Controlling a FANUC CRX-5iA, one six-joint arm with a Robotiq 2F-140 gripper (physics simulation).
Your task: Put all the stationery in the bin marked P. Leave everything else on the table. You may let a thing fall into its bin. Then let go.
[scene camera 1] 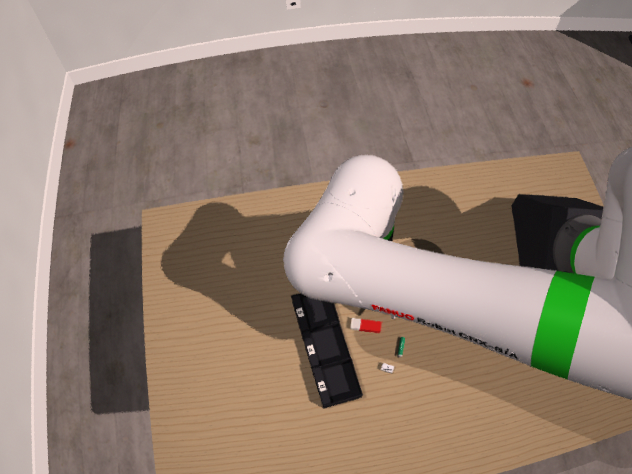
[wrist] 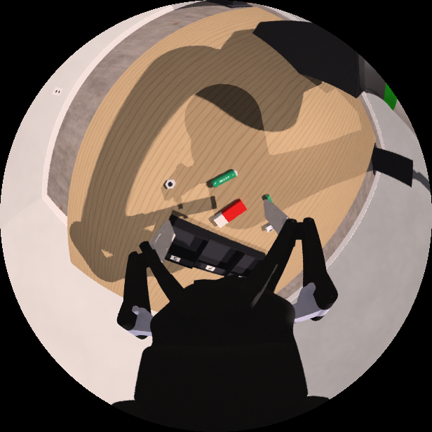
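A red-and-white block like an eraser lies beside the bins. A green cylinder with printing lies beyond it in the wrist view; the arm hides it in the scene view. The middle bin, marked P, is black and looks dark inside. A short green cylinder is partly behind the right finger in the wrist view. A small white piece with a dark mark lies near it. My gripper is open and empty, above the table over the block and bin area.
Bin S and a third bin adjoin bin P on either side. A hex nut lies on the wooden table. The white arm crosses above the table.
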